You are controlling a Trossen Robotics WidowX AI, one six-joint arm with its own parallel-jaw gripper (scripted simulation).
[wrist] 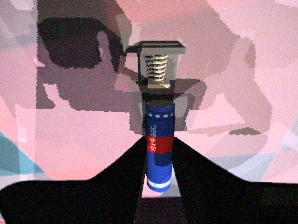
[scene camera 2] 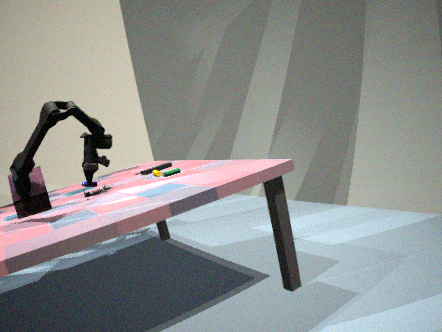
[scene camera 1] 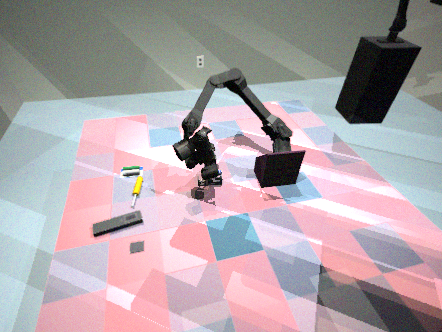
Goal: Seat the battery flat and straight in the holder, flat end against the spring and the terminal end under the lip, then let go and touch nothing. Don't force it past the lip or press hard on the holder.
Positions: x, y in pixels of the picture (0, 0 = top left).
Labels:
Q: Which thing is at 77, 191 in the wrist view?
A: The gripper.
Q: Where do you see a battery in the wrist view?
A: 160, 114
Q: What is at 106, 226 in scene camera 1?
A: A dark flat bar.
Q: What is the gripper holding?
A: A battery.

